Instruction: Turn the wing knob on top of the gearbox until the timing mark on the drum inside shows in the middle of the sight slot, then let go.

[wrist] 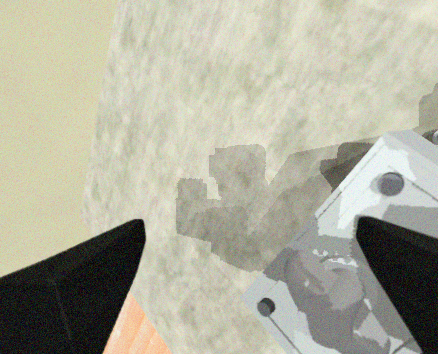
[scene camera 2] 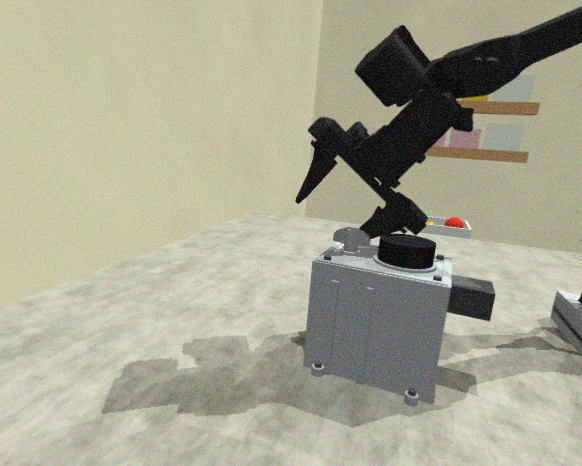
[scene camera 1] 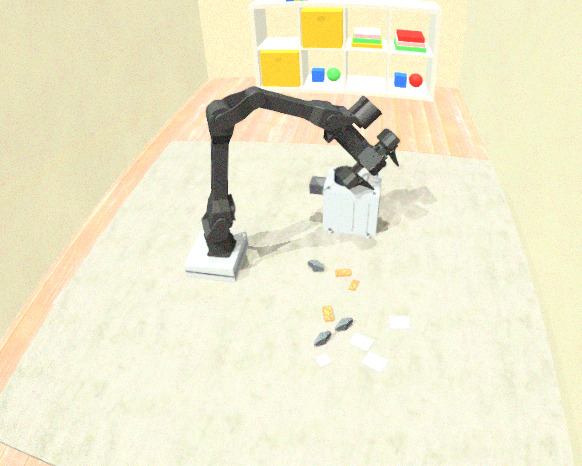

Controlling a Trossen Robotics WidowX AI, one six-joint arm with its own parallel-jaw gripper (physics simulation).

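Places are measured from the arm's base along level axes (x left, y ahead, z down), in metres.
Where they show: gripper, fingertip midpoint: [wrist: 250,228] [scene camera 2: 321,225] [scene camera 1: 385,177]; arm's base, link origin: [scene camera 1: 221,248].
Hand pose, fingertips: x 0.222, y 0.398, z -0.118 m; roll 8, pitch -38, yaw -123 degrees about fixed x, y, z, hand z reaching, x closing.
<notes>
Things, the pixels of their centre, and the offset from my fingertips. "*": a spot on its surface instead.
- pale grey gearbox, body centre: [scene camera 2: 398,301] [scene camera 1: 345,195] dx +0.007, dy -0.109, dz +0.080 m
- round black cap, surface spot: [scene camera 2: 407,252] * dx +0.039, dy -0.112, dz +0.008 m
- dark block, surface spot: [scene camera 2: 471,298] * dx +0.031, dy -0.185, dz +0.050 m
The pale grey gearbox [scene camera 1: 350,212] [scene camera 2: 375,325] stands upright on the mat. Its grey wing knob [scene camera 2: 351,239] [wrist: 345,287] is on top, near one edge, beside a round black cap [scene camera 2: 407,252]. In the wrist view the knob lies in shadow and its outline is hard to read. My gripper [scene camera 1: 385,177] [scene camera 2: 330,218] [wrist: 250,228] is wide open and empty, tilted over the gearbox top. One fingertip is close to the knob on the cap side; whether it touches cannot be told. The other fingertip hangs higher, out past the gearbox edge. The sight slot and timing mark do not show.
A dark block [scene camera 1: 317,185] [scene camera 2: 471,298] sticks out from the gearbox side towards the arm base [scene camera 1: 212,265]. Dark stones [scene camera 1: 316,265], orange pieces [scene camera 1: 343,272] and white squares [scene camera 1: 399,322] lie on the mat. A white tray [scene camera 2: 452,231] with a red ball is behind.
</notes>
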